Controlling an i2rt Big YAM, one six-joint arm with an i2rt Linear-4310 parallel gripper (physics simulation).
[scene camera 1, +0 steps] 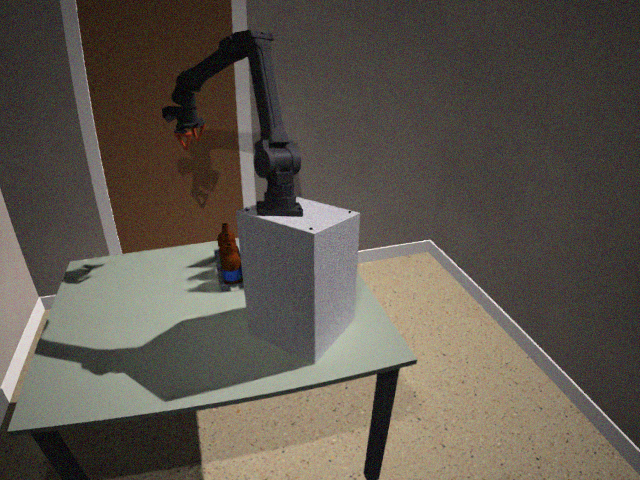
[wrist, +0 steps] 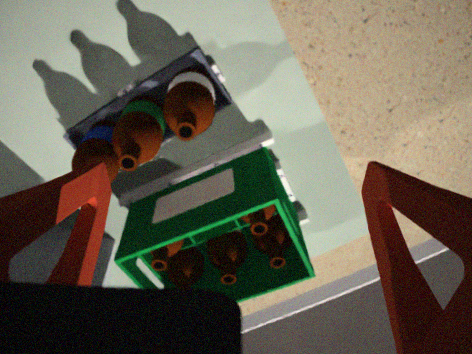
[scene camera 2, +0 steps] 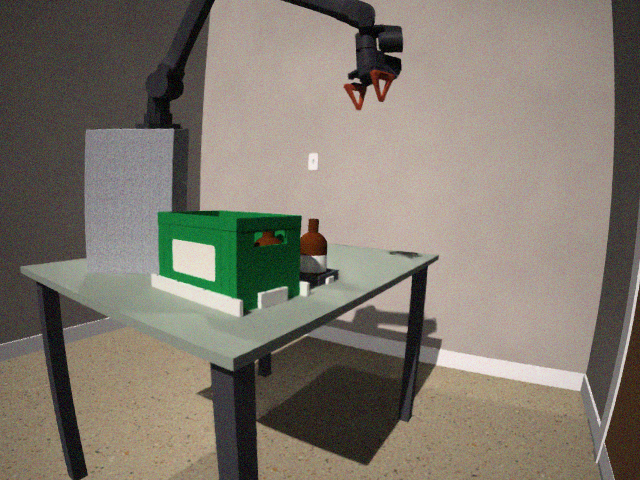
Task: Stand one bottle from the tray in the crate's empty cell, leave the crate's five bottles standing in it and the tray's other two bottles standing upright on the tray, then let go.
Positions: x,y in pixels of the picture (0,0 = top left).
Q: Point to a white strip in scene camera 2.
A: At 217,301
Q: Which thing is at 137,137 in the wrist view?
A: A green-labelled bottle.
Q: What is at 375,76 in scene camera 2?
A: My gripper.
